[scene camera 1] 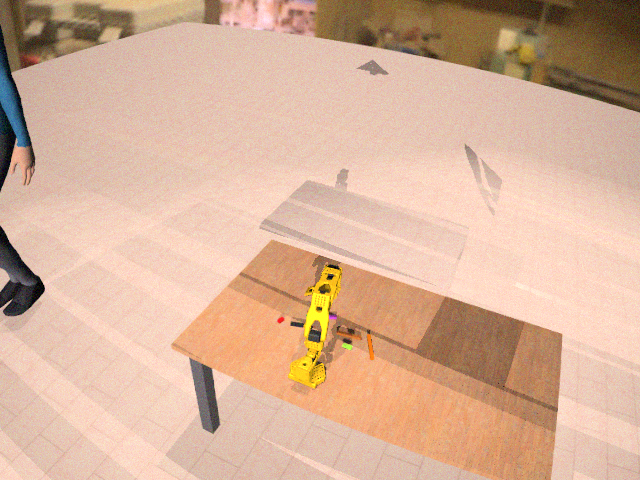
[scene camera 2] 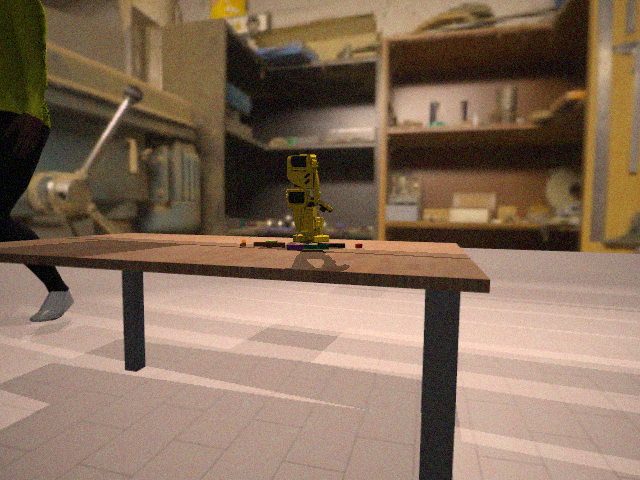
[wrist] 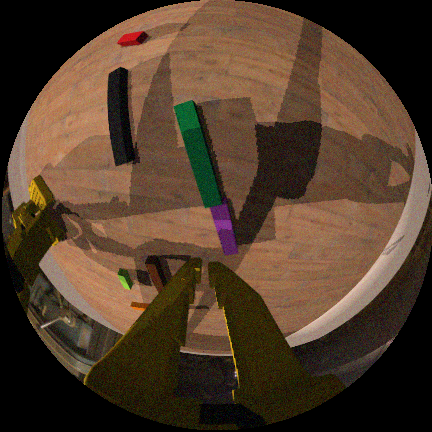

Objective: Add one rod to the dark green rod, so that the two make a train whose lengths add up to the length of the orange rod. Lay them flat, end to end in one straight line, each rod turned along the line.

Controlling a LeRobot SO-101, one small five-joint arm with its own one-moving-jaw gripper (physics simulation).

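Places are measured from the arm's base along level axes (x up, y left, z back), in metres.
Where they show: hand, its tool point: [scene camera 2: 299, 229] [wrist: 201, 267]; arm's base, origin of its link: [scene camera 1: 310, 369] [scene camera 2: 309, 241] [wrist: 50, 211].
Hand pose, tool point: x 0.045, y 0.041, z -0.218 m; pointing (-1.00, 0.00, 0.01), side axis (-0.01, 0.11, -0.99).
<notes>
Things, the pixels of their top centre, and the offset from my tool point.
- dark green rod, centre of its top: [wrist: 197, 155] [scene camera 2: 316, 244] dx -0.035, dy +0.039, dz +0.011 m
- purple rod, centre of its top: [wrist: 225, 232] [scene camera 2: 295, 245] [scene camera 1: 330, 316] dx -0.035, dy -0.005, dz -0.012 m
- orange rod, centre of its top: [wrist: 154, 310] [scene camera 2: 243, 240] [scene camera 1: 370, 345] dx -0.035, dy -0.171, dz +0.053 m
- black rod, centre of its top: [wrist: 113, 111] [scene camera 2: 331, 243] [scene camera 1: 301, 324] dx -0.035, dy +0.063, dz +0.067 m
- red piece, centre of its top: [scene camera 1: 280, 319] dx -0.035, dy +0.131, dz +0.079 m
- brown rod, centre of its top: [wrist: 159, 288] [scene camera 2: 269, 242] [scene camera 1: 349, 334] dx -0.035, dy -0.092, dz +0.036 m
- lime green piece, centre of its top: [wrist: 123, 282] [scene camera 1: 347, 345] dx -0.035, dy -0.106, dz +0.084 m
The dark green rod [wrist: 200, 155] lies flat on the table; the arm hides it in scene camera 1. The purple rod [wrist: 225, 230] [scene camera 1: 332, 316] [scene camera 2: 295, 246] lies flat at its near end in the wrist view. Their ends appear to touch, the two run nearly in one line, and the purple rod sits slightly to the right. The orange rod [scene camera 1: 370, 345] [wrist: 138, 305] [scene camera 2: 243, 242] lies apart, partly hidden by a jaw in the wrist view. My gripper [wrist: 207, 262] is shut and empty, its tips drawn just below the purple rod's free end; its height is unclear.
A black rod [wrist: 120, 117] [scene camera 1: 297, 324] lies left of the dark green rod in the wrist view, with a red piece [wrist: 132, 38] [scene camera 1: 280, 320] beyond. A brown rod [wrist: 156, 272] [scene camera 1: 349, 335] and a lime green piece [wrist: 124, 279] [scene camera 1: 347, 346] lie near the orange rod.
</notes>
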